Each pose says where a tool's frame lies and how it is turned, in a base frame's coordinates. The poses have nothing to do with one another.
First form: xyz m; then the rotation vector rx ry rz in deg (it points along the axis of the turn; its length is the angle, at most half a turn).
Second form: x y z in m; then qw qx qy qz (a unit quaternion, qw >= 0). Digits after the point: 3 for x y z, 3 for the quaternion.
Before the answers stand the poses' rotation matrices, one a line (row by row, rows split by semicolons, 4 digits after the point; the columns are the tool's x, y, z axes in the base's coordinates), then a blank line. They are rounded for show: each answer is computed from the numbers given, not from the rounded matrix.
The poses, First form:
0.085, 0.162, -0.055, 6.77, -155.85, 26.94
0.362, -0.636, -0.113, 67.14, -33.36, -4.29
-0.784, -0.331, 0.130, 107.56, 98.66, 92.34
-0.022, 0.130, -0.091, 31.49, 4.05, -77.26
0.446, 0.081, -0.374, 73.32, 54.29, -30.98
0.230, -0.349, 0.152, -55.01, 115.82, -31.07
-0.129, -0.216, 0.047, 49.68, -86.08, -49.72
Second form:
-0.9256 -0.1441 -0.3499; -0.0183 0.9406 -0.3390; 0.3780 -0.3074 -0.8733
0.8510 -0.2398 -0.4672; -0.3502 0.4038 -0.8451; 0.3914 0.8828 0.2597
-0.2194 0.6408 0.7357; 0.7764 -0.3419 0.5294; 0.5908 0.6873 -0.4225
0.2388 0.9353 -0.2612; -0.9028 0.1148 -0.4144; -0.3576 0.3348 0.8718
0.5326 0.7958 0.2883; 0.1566 0.2420 -0.9575; -0.8318 0.5551 0.0042
-0.3782 -0.4354 0.8169; -0.7858 0.6174 -0.0347; -0.4893 -0.6551 -0.5757
-0.0886 -0.0538 -0.9946; -0.8884 0.4558 0.0545; 0.4504 0.8885 -0.0882

0.085, 0.162, -0.055, 0.188, 0.042, -0.967, 0.167
0.362, -0.636, -0.113, 0.793, 0.545, -0.271, -0.035
-0.784, -0.331, 0.130, 0.064, 0.622, 0.570, 0.534
-0.022, 0.130, -0.091, 0.746, 0.251, 0.032, -0.616
0.446, 0.081, -0.374, 0.667, 0.567, 0.420, -0.240
0.230, -0.349, 0.152, 0.407, -0.381, 0.802, -0.215
-0.129, -0.216, 0.047, 0.565, 0.369, -0.639, -0.369

